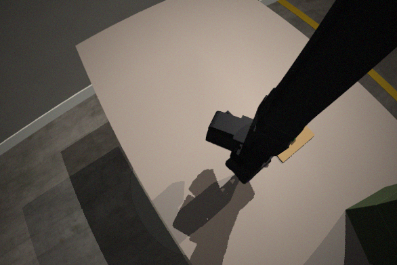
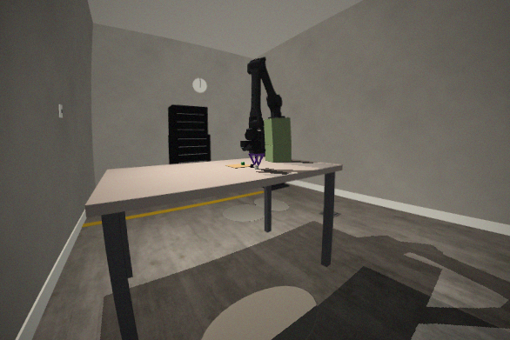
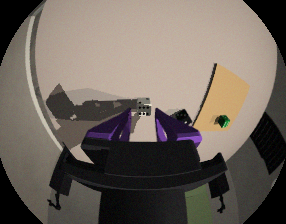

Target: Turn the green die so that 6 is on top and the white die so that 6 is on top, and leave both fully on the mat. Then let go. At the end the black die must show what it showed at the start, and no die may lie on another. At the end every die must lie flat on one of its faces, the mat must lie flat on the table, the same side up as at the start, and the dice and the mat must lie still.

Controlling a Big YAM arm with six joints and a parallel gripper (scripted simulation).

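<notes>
The white die is 20 mm below my hand. Also, from my hand: black die (20 mm behind, 70 mm to the right, 20 mm below); then tan mat (10 mm ahead, 170 mm to the right, 30 mm below); then green die (20 mm behind, 180 mm to the right, 20 mm below).
</notes>
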